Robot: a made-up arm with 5 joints.
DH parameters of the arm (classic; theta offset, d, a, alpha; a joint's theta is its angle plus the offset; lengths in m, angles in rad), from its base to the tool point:
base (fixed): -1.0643 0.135 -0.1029 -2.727
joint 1: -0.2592 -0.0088 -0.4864 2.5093
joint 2: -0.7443 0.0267 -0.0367 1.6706
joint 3: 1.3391 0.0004 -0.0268 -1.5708
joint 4: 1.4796 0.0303 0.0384 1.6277
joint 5: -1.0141 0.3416 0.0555 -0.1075
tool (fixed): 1.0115 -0.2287 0 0
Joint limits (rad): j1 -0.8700..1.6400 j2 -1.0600..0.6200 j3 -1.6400..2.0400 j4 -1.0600..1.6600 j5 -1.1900..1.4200
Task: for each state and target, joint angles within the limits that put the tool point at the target. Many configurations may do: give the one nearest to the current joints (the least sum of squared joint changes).
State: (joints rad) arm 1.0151 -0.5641 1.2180 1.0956 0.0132
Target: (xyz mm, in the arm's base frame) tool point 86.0 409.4 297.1
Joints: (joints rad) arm 1.0618 -0.5831 1.2167 1.1115 0.0295
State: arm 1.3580 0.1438 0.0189 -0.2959 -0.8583
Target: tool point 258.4 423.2 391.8
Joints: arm 1.3359 0.0010 0.6562 0.5058 -0.9879
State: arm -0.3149 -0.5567 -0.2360 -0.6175 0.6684
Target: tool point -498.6 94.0 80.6
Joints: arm -0.8577 -0.5030 -0.4911 -0.2346 0.6954
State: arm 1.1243 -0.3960 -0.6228 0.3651 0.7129
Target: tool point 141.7 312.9 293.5
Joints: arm 1.3856 -1.0600 -0.6811 0.8528 1.2962
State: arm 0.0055 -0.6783 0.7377 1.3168 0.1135
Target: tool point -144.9 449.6 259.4
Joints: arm 0.5105 -1.0600 0.6430 0.7463 0.0725
